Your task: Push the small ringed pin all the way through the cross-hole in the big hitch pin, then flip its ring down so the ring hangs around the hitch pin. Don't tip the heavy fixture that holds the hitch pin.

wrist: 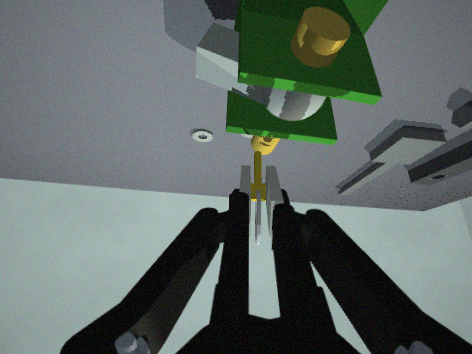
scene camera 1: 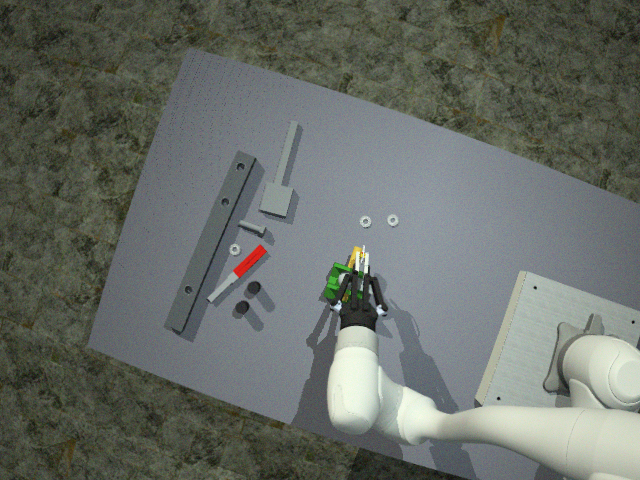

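Seen in the pictures: gripper, fingertip midpoint: (wrist: 257, 179) (scene camera 1: 361, 255); arm's base at its link origin: (scene camera 1: 581, 362).
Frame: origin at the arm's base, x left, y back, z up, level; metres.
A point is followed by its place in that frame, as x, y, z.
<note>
My gripper (scene camera 1: 362, 259) {-0.125, -0.637, 0.027} (wrist: 257, 179) {-0.125, -0.637, 0.027} is shut on the small ringed pin (wrist: 258, 192) {-0.113, -0.635, 0.043}, holding it by its head end. The pin's thin yellow shank points out past the fingertips, and its thin ring (wrist: 258, 227) {-0.110, -0.635, 0.073} stands edge-on between the fingers. The shank tip is at the near side of the hitch pin's yellow end (scene camera 1: 355, 254) {-0.125, -0.651, -0.010} (wrist: 265, 145) {-0.127, -0.645, -0.010}; whether it is inside the cross-hole I cannot tell. The hitch pin's other end (wrist: 320, 42) {-0.010, -0.651, -0.008} sticks out of the green fixture (scene camera 1: 332, 282) {-0.042, -0.688, -0.052} (wrist: 305, 65) {-0.028, -0.649, -0.009}, which stands upright on the table. Fingers partly cover the fixture in the scene view.
Two washers (scene camera 1: 365, 221) {-0.211, -0.638, -0.081} (scene camera 1: 392, 220) {-0.230, -0.578, -0.081} lie beyond the fixture. To the left are a bolt (scene camera 1: 251, 227) {-0.125, -0.927, -0.066}, a red-handled tool (scene camera 1: 250, 260) {-0.041, -0.909, -0.074}, two black cylinders (scene camera 1: 253, 287) {0.022, -0.879, -0.045} (scene camera 1: 241, 307) {0.080, -0.897, -0.044}, a grey paddle-shaped piece (scene camera 1: 277, 199) {-0.212, -0.880, -0.069} and a long drilled bar (scene camera 1: 206, 245) {-0.049, -1.029, -0.059}. The robot's base plate (scene camera 1: 516, 335) {-0.028, -0.195, -0.012} is at right.
</note>
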